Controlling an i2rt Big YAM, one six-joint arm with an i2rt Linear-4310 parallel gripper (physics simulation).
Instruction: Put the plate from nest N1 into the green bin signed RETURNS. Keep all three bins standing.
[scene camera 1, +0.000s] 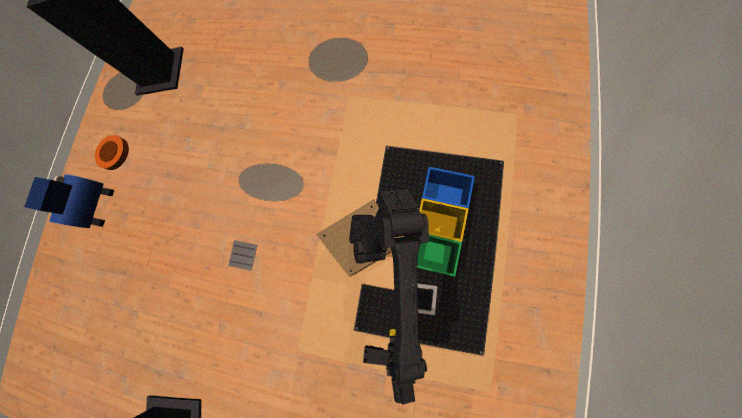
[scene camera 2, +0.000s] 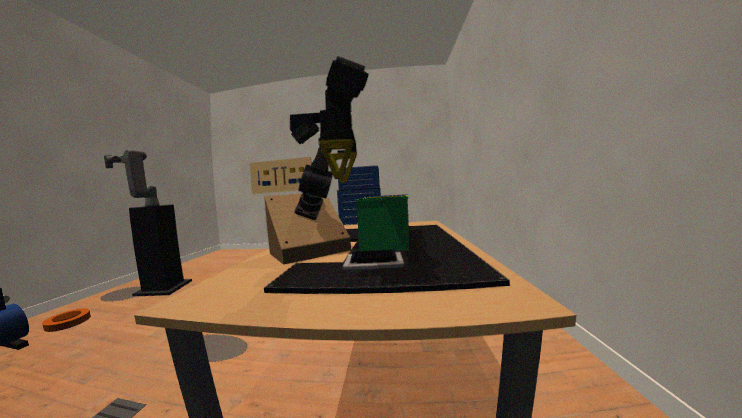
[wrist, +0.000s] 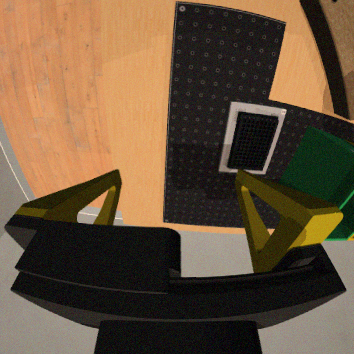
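Seen in the pictures: gripper, fingertip midpoint: (scene camera 2: 341, 181) (wrist: 177, 175); arm's base, origin of the base link: (scene camera 1: 361, 228) (scene camera 2: 309, 207).
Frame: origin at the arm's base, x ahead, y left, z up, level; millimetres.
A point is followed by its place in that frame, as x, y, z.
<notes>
A black plate (scene camera 1: 426, 299) {244, -297, -132} (scene camera 2: 374, 255) {206, -302, -134} (wrist: 253, 141) {199, -290, -133} with a grid of wells lies in the light grey frame of a nest (scene camera 1: 435, 300) {282, -304, -146} (scene camera 2: 372, 265) {193, -349, -147} (wrist: 227, 137) {191, -343, -146}; no N1 label is readable. The green bin (scene camera 1: 437, 255) {307, -117, -155} (scene camera 2: 383, 224) {261, -172, -66} (wrist: 312, 165) {240, -166, -86} stands upright beside the nest, its RETURNS sign not readable. The yellow bin (scene camera 1: 441, 224) {336, 17, -155} and the blue bin (scene camera 1: 449, 191) {385, 164, -155} stand upright in a row with it. My gripper (scene camera 2: 342, 178) {125, -430, 74} (wrist: 177, 175) {125, -430, 74} is open and empty, high above the table on the near side of the nest. In the top view the arm hides most of the fingers.
The bins and nest stand on a black perforated board (scene camera 1: 469, 311) {422, -358, -158} (scene camera 2: 441, 272) {350, -434, -157} (wrist: 200, 75) {64, -390, -158} on the wooden table (scene camera 1: 430, 129) {331, 480, -170} (scene camera 2: 363, 311) {145, -549, -170} (wrist: 135, 100) {95, -528, -170}. A sloped wooden block (scene camera 1: 343, 244) {-76, -58, -15} (scene camera 2: 295, 233) {-40, -123, -81} carries the arm's base, left of the bins. The arm's upper link passes over the board beside the bins.
</notes>
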